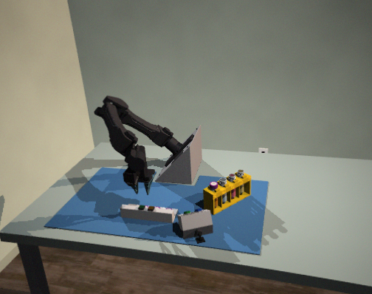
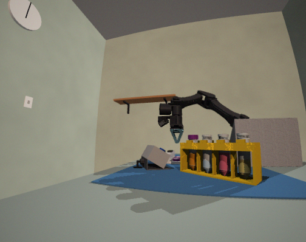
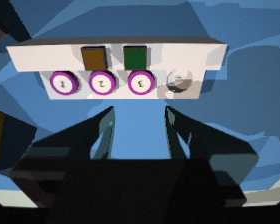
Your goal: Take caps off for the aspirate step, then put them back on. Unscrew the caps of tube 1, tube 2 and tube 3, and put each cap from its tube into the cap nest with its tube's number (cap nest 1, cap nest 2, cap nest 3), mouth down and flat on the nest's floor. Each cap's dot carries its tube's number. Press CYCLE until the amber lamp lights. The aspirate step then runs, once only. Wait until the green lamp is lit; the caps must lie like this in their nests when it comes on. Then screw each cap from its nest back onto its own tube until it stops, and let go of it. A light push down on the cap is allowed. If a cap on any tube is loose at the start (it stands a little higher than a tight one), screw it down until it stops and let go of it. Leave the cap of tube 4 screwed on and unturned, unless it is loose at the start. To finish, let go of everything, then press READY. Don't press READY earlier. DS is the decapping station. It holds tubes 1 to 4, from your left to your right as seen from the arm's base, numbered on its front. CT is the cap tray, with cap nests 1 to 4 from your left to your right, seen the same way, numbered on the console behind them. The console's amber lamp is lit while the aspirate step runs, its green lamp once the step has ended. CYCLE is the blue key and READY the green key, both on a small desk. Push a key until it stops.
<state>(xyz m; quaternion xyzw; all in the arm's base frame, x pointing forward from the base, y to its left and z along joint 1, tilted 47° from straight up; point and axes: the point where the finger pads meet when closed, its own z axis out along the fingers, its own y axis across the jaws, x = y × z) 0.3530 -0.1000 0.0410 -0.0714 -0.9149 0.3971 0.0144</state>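
My hand is 80 mm short of the green ready key, 190 mm to the right of it and 30 mm above it. From my hand the other things lie so: blue cycle key 60 mm ahead, 230 mm to the left, 30 mm below; then small key desk 80 mm ahead, 210 mm to the left, 50 mm below.
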